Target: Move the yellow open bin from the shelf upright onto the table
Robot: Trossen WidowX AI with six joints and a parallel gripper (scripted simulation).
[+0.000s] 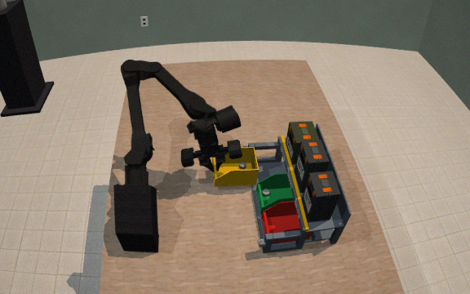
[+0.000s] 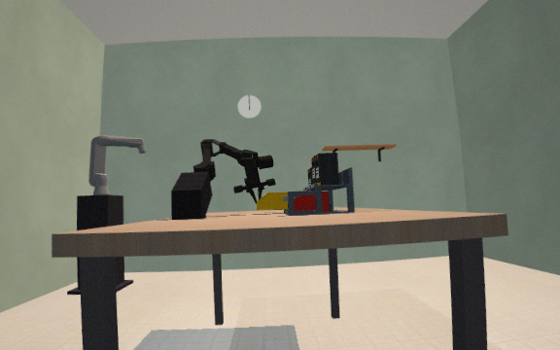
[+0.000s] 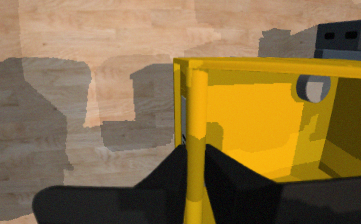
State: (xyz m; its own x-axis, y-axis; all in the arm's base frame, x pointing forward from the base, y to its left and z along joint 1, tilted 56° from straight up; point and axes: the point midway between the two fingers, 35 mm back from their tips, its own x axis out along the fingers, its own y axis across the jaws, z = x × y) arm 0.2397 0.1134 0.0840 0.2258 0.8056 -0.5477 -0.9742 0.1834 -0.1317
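Now: hand 7 cm short of the yellow bin and 2 cm above it. Also, from my hand: red bin 22 cm to the right, 20 cm ahead, 3 cm below; yellow rail 23 cm ahead, 11 cm to the right, 3 cm above; green bin 20 cm ahead, 11 cm to the right, 3 cm below.
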